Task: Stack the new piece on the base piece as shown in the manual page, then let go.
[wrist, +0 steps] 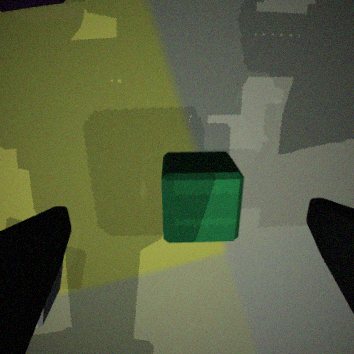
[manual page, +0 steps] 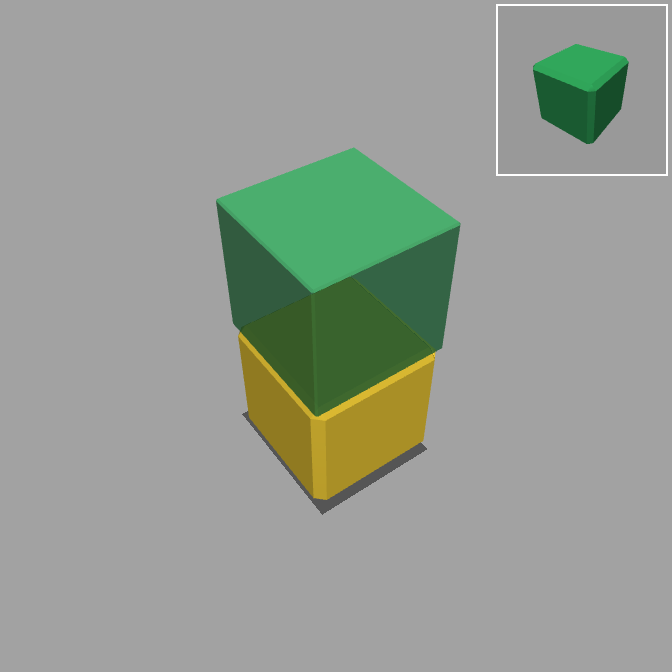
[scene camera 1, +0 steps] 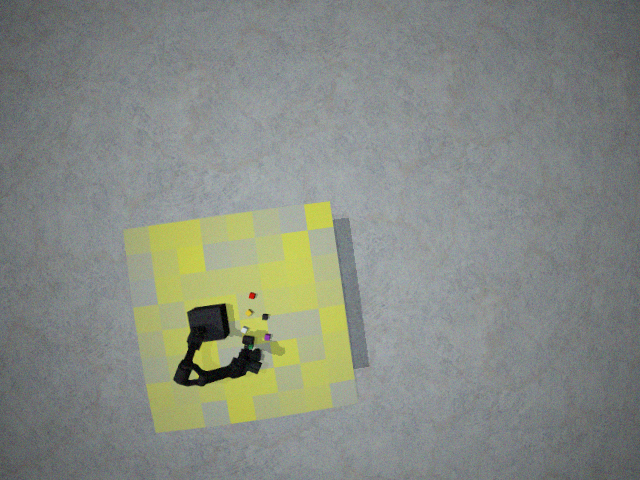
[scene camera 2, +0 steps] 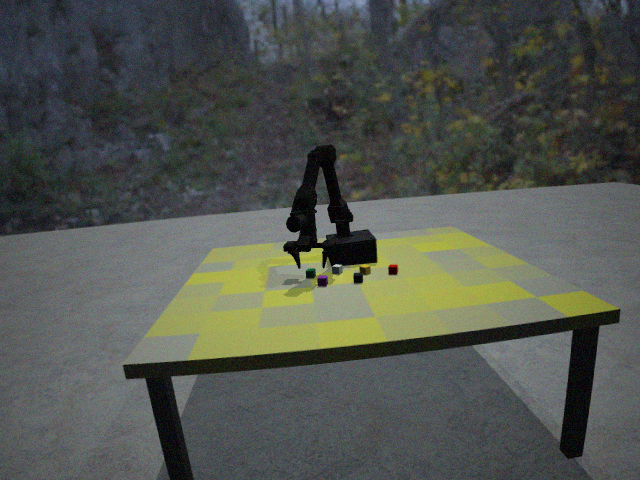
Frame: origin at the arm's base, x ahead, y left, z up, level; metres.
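Where they show: gripper, between the fingertips: (wrist: pixel 189 214) (scene camera 1: pixel 250 346) (scene camera 2: pixel 311 268); arm's base, origin of its link: (scene camera 1: pixel 200 330) (scene camera 2: pixel 343 235).
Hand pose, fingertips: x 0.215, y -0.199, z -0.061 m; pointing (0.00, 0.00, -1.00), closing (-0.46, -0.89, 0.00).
Things, the pixels of their top centre, and the offset from my fingertips. "*": a spot on its surface instead. Level surfaces: height alone.
- green cube, centre of its top: (wrist: pixel 202 211) (scene camera 2: pixel 310 269) (scene camera 1: pixel 250 346) 0.004 m back, 0.004 m right, 0.005 m down
- purple cube, centre of its top: (scene camera 2: pixel 322 276) (scene camera 1: pixel 267 338) 0.111 m ahead, 0.011 m left, 0.005 m down
- white cube, centre of its top: (scene camera 2: pixel 336 265) (scene camera 1: pixel 243 330) 0.005 m back, 0.100 m left, 0.005 m down
- black cube, centre of its top: (scene camera 2: pixel 358 273) (scene camera 1: pixel 264 317) 0.138 m ahead, 0.133 m left, 0.005 m down
- yellow-orange cube, centre of its top: (scene camera 2: pixel 364 265) (scene camera 1: pixel 248 313) 0.055 m ahead, 0.189 m left, 0.005 m down
- red cube, centre of its top: (scene camera 2: pixel 393 265) (scene camera 1: pixel 251 296) 0.108 m ahead, 0.280 m left, 0.005 m down
- grey patchwork table, height of its surface: 0.035 m down
- dark purple edge, a spot on its surface: (wrist: pixel 25 4) * 0.097 m ahead, 0.018 m left, 0.028 m down
A green cube (scene camera 1: pixel 250 347) (scene camera 2: pixel 310 272) (wrist: pixel 202 207) sits on the table. My gripper (scene camera 1: pixel 251 353) (scene camera 2: pixel 311 266) (wrist: pixel 189 214) is open and empty, pointing down. Its two fingertips are well apart, on either side of the green cube and a little above the table, with a gap on each side in the wrist view. A purple cube (scene camera 1: pixel 267 337) (scene camera 2: pixel 322 281), a white cube (scene camera 1: pixel 244 329) (scene camera 2: pixel 337 269), a black cube (scene camera 1: pixel 265 316) (scene camera 2: pixel 358 277), a yellow-orange cube (scene camera 1: pixel 249 312) (scene camera 2: pixel 365 269) and a red cube (scene camera 1: pixel 252 295) (scene camera 2: pixel 393 269) stand apart from one another. I cannot tell which is the base.
The yellow and grey patchwork table (scene camera 1: pixel 289 248) (scene camera 2: pixel 413 320) holds the cubes and the arm. The black arm base block (scene camera 1: pixel 207 322) (scene camera 2: pixel 356 248) is close behind the white cube. A dark purple edge (wrist: pixel 25 4) shows at the wrist view's top left corner.
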